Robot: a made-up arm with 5 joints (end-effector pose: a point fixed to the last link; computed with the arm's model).
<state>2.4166 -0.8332 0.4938 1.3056 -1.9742</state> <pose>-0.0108 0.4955 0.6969 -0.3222 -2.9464 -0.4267</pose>
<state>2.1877 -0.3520 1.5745 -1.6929 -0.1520</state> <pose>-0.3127 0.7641 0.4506 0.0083 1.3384 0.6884</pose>
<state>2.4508 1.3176 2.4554 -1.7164 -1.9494</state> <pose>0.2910 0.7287 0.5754 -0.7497 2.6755 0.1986</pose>
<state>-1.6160 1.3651 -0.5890 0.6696 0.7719</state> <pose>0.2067 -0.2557 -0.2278 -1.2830 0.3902 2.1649</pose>
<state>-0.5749 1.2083 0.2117 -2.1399 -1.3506</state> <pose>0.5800 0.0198 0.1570 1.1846 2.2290 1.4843</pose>
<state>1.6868 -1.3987 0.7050 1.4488 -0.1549</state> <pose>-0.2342 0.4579 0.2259 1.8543 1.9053 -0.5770</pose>
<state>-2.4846 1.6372 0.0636 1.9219 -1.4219</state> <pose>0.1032 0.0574 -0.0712 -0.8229 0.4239 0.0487</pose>
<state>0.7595 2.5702 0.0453 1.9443 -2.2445</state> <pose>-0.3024 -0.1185 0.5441 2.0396 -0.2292 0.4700</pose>
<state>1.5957 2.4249 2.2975 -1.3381 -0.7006</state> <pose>0.4945 -0.1095 -0.1331 -2.1070 -1.6403 1.1768</pose>
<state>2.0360 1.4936 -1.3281 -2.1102 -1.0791</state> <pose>0.4948 -0.0525 0.8213 -0.8893 -1.0030 -2.5513</pose>
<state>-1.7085 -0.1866 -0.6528 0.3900 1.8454</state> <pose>-0.0739 -0.6372 -0.1044 -0.1996 1.6108 1.6701</pose>
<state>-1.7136 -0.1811 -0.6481 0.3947 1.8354</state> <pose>-0.0718 -0.6381 -0.1002 -0.2152 1.6061 1.6616</pose>
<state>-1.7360 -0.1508 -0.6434 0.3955 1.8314</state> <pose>-0.0590 -0.6432 -0.0851 -0.2553 1.6281 1.6639</pose>
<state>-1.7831 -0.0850 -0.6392 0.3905 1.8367</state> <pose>-0.0311 -0.6521 -0.0544 -0.3286 1.6900 1.6815</pose>
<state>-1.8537 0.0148 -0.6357 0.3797 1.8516</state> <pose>0.0109 -0.6592 -0.0096 -0.4307 1.7945 1.7113</pose>
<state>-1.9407 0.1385 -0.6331 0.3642 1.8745</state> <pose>0.0616 -0.6582 0.0428 -0.5478 1.9363 1.7456</pose>
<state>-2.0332 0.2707 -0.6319 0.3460 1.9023</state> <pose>0.1131 -0.6463 0.0930 -0.6617 2.1018 1.7756</pose>
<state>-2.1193 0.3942 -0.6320 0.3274 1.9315</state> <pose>0.1578 -0.6266 0.1330 -0.7561 2.2704 1.7954</pose>
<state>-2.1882 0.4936 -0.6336 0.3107 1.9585</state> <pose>0.1907 -0.6061 0.1592 -0.8211 2.4184 1.8042</pose>
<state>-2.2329 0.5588 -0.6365 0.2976 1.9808</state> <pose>0.2108 -0.5911 0.1728 0.8127 -2.4021 -1.7170</pose>
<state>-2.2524 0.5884 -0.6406 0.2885 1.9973</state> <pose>0.2196 -0.5844 0.1771 0.7939 -2.3840 -1.6637</pose>
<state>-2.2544 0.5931 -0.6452 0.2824 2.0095</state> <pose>0.2212 -0.5839 0.1762 0.7764 -2.3810 -1.6456</pose>
